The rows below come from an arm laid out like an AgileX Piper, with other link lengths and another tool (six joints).
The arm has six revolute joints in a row. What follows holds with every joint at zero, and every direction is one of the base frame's. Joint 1 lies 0.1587 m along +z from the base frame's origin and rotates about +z. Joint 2 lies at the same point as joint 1 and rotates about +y. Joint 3 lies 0.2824 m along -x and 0.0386 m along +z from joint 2 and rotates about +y. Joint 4 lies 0.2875 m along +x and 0.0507 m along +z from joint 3 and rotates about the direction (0.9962, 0, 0.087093). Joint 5 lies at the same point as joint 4 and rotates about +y. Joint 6 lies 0.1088 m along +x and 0.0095 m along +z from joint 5 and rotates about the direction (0.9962, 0, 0.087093). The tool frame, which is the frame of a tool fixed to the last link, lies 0.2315 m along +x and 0.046 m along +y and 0.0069 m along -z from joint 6; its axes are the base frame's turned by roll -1.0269, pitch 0.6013 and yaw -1.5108 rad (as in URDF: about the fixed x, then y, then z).
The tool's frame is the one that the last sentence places.
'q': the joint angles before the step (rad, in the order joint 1, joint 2, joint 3, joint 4, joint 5, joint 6). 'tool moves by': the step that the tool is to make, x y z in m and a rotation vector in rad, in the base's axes. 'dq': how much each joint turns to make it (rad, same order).
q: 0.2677, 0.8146, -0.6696, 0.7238, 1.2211, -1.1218
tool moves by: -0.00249, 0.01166, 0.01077, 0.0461, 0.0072, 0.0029
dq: 0.0000, 0.0000, -0.0001, 0.0489, 0.0000, -0.0081
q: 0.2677, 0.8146, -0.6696, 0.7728, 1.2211, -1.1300
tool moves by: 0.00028, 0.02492, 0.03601, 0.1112, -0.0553, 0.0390
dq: 0.0000, -0.0110, -0.0251, 0.1141, -0.0001, -0.0673
